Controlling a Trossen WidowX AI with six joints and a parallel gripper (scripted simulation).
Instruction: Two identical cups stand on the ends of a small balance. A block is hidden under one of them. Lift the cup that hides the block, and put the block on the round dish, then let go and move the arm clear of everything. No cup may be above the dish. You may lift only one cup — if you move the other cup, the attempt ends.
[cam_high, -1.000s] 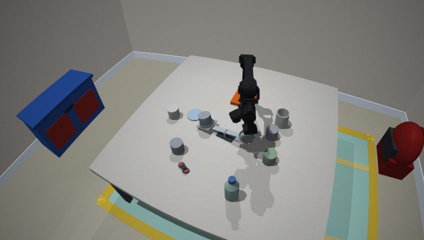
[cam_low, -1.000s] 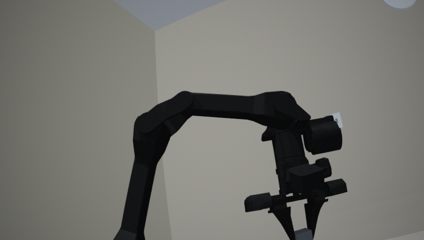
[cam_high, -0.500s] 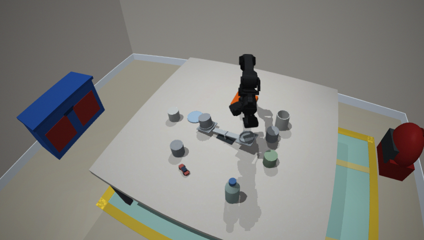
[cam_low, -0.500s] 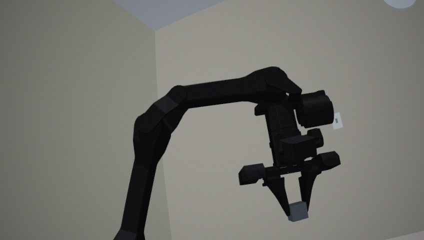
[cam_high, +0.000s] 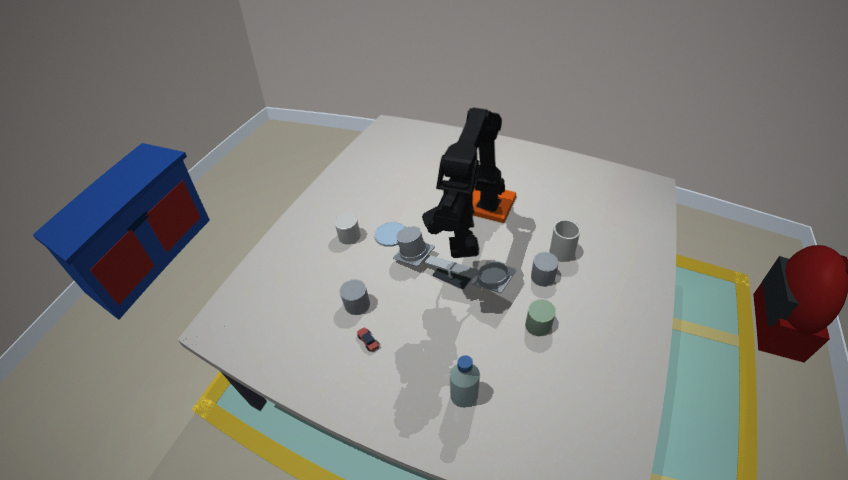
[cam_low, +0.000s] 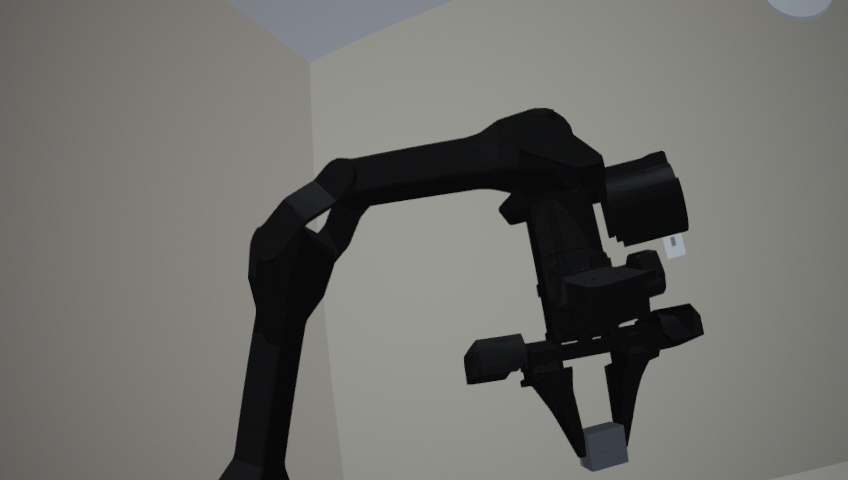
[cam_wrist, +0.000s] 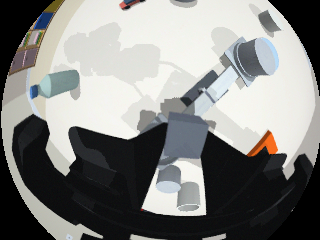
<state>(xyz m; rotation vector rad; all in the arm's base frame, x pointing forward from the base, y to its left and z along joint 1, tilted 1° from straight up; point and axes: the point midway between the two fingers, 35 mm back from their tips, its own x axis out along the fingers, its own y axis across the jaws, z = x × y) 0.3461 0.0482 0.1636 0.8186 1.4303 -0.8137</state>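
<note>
Now: gripper tip 120 mm past the pale blue round dish, 280 mm to the left of it and 150 mm above it. From my gripper tip the other things lie so: grey block (10 mm above); then toy car (250 mm ahead, 150 mm to the right, 140 mm below); then green cylinder (20 mm ahead, 220 mm to the left, 120 mm below).
</note>
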